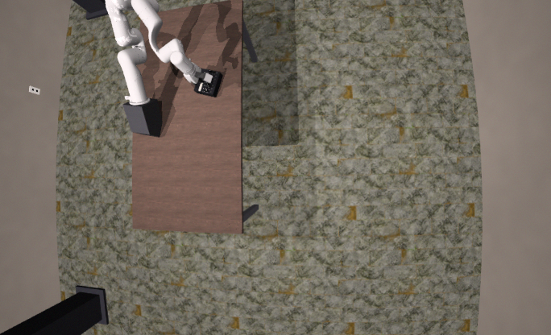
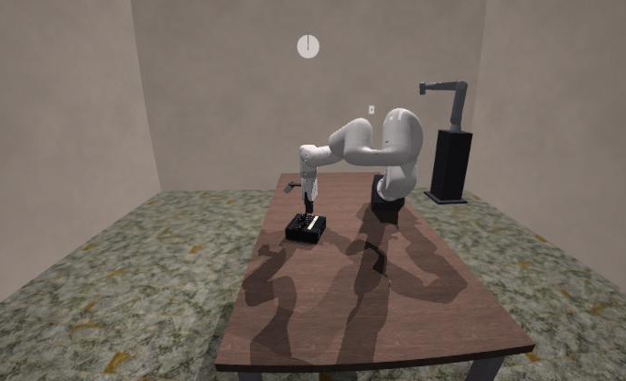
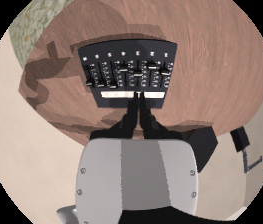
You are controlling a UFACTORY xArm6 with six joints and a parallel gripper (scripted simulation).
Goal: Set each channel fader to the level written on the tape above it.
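Now: the fader cap 50 mm below my hand, 30 mm ahead of it and 10 mm to the right of it.
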